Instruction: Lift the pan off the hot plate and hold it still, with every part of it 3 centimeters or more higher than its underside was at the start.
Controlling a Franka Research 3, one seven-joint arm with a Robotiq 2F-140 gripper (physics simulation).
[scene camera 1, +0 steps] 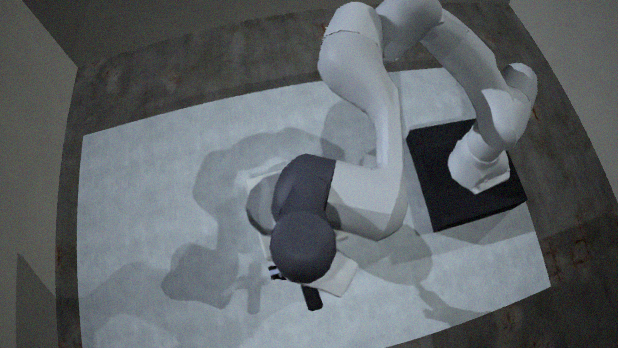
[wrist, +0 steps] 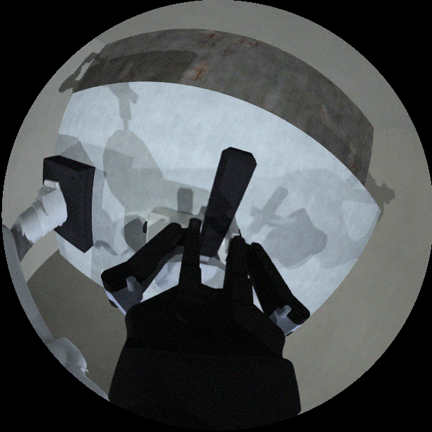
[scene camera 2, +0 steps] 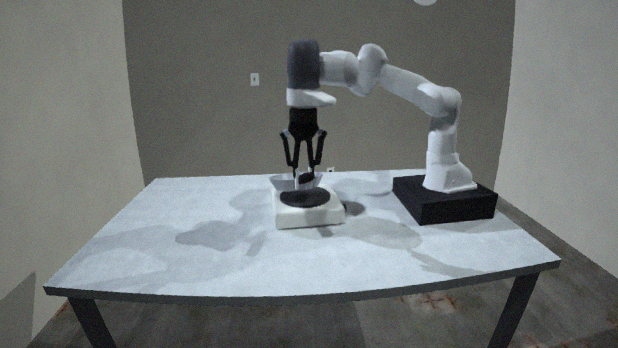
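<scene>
The pan (scene camera 1: 261, 205) (scene camera 2: 284, 181) (wrist: 212, 274) has a pale grey bowl and a black handle (scene camera 1: 313, 299) (scene camera 2: 306, 178) (wrist: 229, 197). My gripper (scene camera 2: 304, 175) (wrist: 215, 218) is shut on the handle; the arm hides most of it in scene camera 1. The pan hangs raised above the white hot plate (scene camera 1: 344, 276) (scene camera 2: 310, 217) (wrist: 159, 219), whose black disc (scene camera 2: 304, 197) shows beneath it in scene camera 2. The handle points toward that camera and slants between the fingers in the wrist view. The fingers partly hide the bowl, and its exact tilt and clearance are hard to tell.
The arm's black base block (scene camera 1: 435, 185) (scene camera 2: 455, 206) (wrist: 70, 200) stands to the right in both scene views and at the left in the wrist view. The pale table (scene camera 1: 135, 175) (scene camera 2: 310, 265) (wrist: 165, 110) lies below, with arm shadows across it.
</scene>
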